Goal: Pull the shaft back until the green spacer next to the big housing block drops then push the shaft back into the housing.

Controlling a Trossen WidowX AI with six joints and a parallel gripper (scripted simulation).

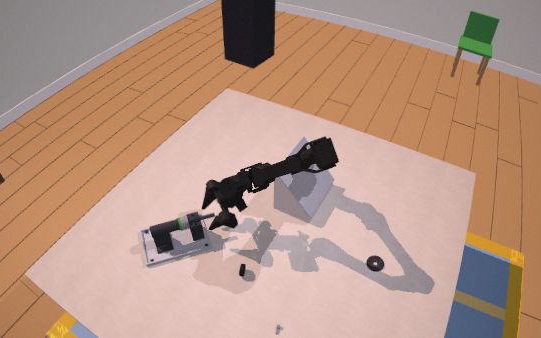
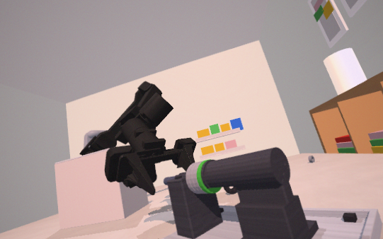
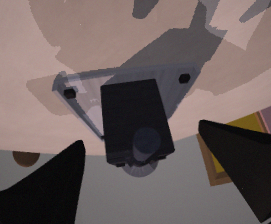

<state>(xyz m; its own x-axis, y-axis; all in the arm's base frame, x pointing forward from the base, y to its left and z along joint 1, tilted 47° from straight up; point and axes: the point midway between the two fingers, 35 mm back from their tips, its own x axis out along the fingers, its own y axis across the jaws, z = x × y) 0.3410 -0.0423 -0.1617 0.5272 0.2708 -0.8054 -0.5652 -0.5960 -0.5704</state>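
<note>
Now: the shaft 4 cm ahead of my gripper tip, 3 cm to the right of it and 1 cm above it. The rest, counted from my gripper tip: green spacer 7 cm ahead, 5 cm to the right, 1 cm above; then dark ring 20 cm to the left, 6 cm ahead, 5 cm below.
</note>
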